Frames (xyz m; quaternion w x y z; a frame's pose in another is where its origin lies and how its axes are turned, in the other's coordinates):
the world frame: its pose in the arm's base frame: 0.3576 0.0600 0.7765 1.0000 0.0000 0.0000 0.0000
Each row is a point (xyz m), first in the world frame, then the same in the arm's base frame.
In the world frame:
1: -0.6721 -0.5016 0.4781
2: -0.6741 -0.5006 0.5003
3: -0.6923 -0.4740 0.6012
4: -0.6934 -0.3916 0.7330
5: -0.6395 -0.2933 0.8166
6: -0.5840 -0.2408 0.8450
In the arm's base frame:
1: -0.3145 -0.4416 1.2546
2: -0.3165 -0.4406 1.2768
3: -0.3347 -0.4140 1.3777
4: -0.3358 -0.3316 1.5095
5: -0.2819 -0.2333 1.5931
6: -0.2264 -0.1808 1.6215

